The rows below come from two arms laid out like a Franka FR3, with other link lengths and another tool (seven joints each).
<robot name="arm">
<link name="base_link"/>
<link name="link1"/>
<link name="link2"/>
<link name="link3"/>
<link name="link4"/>
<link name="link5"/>
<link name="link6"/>
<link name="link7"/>
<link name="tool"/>
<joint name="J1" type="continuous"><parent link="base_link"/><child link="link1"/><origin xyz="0.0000 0.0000 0.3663" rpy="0.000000 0.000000 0.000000"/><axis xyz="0 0 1"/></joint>
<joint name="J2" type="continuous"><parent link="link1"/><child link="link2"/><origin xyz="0.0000 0.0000 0.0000" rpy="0.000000 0.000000 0.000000"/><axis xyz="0 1 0"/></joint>
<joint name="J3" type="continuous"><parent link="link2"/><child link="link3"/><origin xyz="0.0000 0.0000 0.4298" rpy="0.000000 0.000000 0.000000"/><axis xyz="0 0 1"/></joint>
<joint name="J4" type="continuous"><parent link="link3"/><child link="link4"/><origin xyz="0.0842 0.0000 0.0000" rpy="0.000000 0.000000 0.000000"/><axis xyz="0 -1 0"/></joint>
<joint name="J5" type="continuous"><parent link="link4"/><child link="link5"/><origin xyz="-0.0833 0.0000 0.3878" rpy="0.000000 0.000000 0.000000"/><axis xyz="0 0 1"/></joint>
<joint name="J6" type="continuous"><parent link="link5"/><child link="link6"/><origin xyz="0.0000 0.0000 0.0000" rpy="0.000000 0.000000 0.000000"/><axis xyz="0 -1 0"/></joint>
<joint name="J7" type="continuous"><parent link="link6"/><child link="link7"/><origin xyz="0.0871 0.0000 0.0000" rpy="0.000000 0.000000 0.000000"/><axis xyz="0 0 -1"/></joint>
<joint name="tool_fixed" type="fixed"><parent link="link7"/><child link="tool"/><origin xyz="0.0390 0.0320 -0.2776" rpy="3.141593 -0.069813 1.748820"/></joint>
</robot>
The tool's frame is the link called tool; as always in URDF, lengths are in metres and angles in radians. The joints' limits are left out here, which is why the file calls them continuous.
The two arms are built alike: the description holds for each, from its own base.
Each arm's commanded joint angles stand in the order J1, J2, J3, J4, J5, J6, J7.
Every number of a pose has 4 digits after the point. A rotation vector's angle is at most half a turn.
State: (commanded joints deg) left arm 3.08 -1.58 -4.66 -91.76 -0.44 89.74 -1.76; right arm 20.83 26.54 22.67 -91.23 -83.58 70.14 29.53
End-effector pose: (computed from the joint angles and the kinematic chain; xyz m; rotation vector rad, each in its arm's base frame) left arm 0.5840 0.0144 0.6016 -1.9753 -2.3693 -0.0550; right arm 0.7125 0.1794 0.5172 0.9223 1.6191 -1.0130
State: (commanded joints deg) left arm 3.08 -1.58 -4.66 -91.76 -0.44 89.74 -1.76; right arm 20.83 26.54 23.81 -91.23 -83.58 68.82 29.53
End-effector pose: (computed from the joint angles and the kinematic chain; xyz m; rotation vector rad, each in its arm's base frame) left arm 0.5840 0.0144 0.6016 -1.9753 -2.3693 -0.0550; right arm 0.7058 0.1856 0.5194 0.9215 1.6173 -1.0174
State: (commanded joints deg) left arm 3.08 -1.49 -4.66 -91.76 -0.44 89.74 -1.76; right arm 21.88 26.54 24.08 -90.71 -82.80 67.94 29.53
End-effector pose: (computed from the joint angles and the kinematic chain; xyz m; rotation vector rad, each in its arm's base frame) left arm 0.5843 0.0145 0.6006 -1.9746 -2.3684 -0.0533; right arm 0.6981 0.1978 0.5210 0.9247 1.6251 -1.0111
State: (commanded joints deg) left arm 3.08 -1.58 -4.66 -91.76 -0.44 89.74 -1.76; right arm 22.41 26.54 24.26 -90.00 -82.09 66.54 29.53
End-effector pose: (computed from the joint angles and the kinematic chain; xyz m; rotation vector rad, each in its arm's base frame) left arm 0.5840 0.0144 0.6016 -1.9753 -2.3693 -0.0550; right arm 0.6914 0.2008 0.5253 0.9433 1.6217 -1.0177
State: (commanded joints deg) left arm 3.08 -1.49 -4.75 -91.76 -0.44 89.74 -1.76; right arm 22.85 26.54 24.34 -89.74 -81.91 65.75 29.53
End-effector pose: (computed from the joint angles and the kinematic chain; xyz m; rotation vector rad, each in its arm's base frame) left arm 0.5844 0.0135 0.6006 -1.9765 -2.3669 -0.0534; right arm 0.6874 0.2039 0.5277 0.9475 1.6178 -1.0211
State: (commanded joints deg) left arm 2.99 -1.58 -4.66 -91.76 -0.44 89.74 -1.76; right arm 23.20 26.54 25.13 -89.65 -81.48 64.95 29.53
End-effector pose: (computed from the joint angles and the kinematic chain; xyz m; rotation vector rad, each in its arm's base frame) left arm 0.5840 0.0135 0.6016 -1.9772 -2.3678 -0.0550; right arm 0.6805 0.2125 0.5276 0.9454 1.6261 -1.0195
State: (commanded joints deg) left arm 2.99 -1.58 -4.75 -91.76 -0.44 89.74 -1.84; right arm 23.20 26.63 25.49 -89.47 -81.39 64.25 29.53
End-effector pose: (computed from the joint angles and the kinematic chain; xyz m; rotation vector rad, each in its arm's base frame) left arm 0.5840 0.0127 0.6016 -1.9774 -2.3676 -0.0551; right arm 0.6777 0.2133 0.5285 0.9499 1.6240 -1.0249
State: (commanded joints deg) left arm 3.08 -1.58 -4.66 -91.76 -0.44 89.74 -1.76; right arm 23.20 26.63 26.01 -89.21 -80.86 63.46 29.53
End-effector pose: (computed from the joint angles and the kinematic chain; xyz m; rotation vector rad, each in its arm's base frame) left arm 0.5840 0.0144 0.6016 -1.9753 -2.3693 -0.0550; right arm 0.6729 0.2152 0.5291 0.9592 1.6283 -1.0294
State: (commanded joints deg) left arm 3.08 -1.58 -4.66 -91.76 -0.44 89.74 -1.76; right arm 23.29 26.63 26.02 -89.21 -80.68 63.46 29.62
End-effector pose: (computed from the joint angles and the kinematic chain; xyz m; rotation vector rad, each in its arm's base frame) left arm 0.5840 0.0144 0.6016 -1.9753 -2.3693 -0.0550; right arm 0.6721 0.2164 0.5283 0.9602 1.6306 -1.0280
